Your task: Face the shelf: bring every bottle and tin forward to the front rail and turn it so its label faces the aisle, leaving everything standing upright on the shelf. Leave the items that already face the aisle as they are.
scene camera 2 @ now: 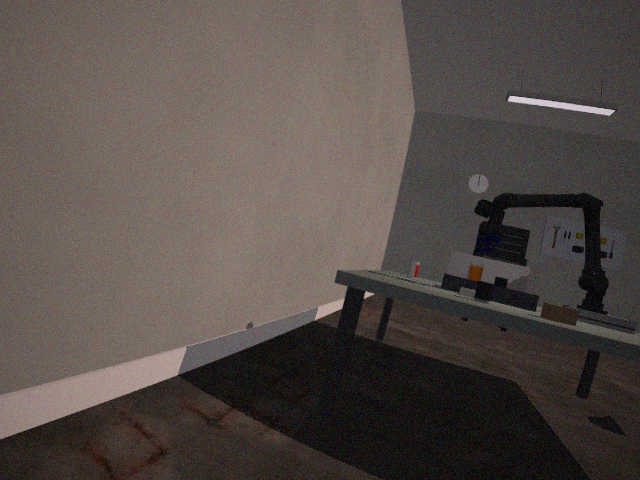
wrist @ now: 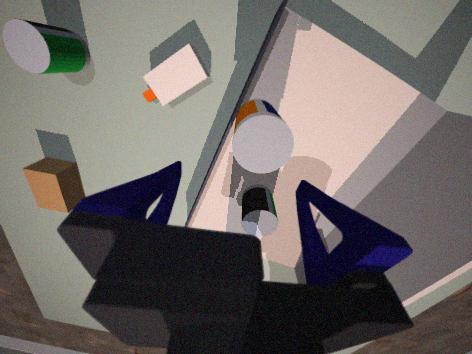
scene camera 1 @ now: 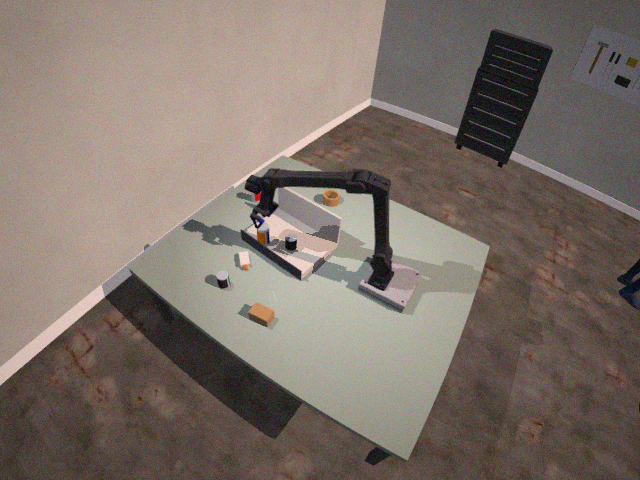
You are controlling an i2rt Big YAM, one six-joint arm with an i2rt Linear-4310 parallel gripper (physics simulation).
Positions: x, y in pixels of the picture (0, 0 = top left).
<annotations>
My gripper [wrist: 241, 177] is open, with nothing in its grasp. Also in view: a white bottle with orange cap [wrist: 184, 70]. A brown box [wrist: 56, 185] rests on the table.
</annotations>
